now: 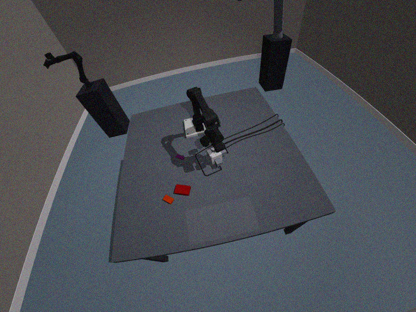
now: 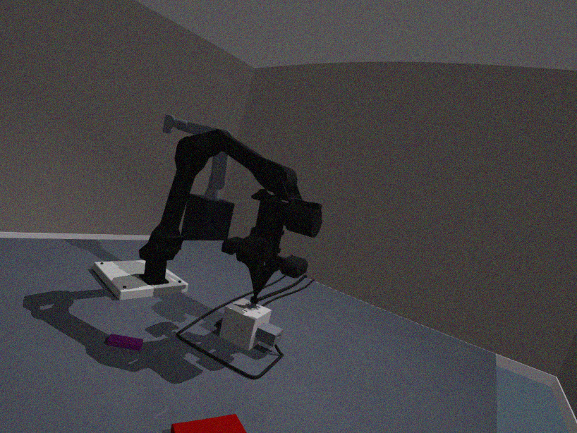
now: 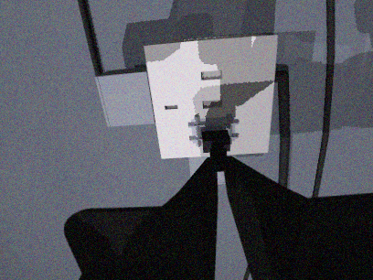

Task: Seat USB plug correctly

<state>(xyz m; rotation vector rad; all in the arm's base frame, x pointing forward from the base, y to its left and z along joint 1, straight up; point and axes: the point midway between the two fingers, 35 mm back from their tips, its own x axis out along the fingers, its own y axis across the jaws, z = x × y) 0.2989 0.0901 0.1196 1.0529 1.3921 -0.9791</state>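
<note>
The dark USB plug lies 2 cm below my gripper tip. Also, from my gripper tip: purple piece 6 cm behind, 27 cm to the right, 10 cm below; red block 20 cm ahead, 26 cm to the right, 10 cm below; orange block 25 cm ahead, 36 cm to the right, 10 cm below.
</note>
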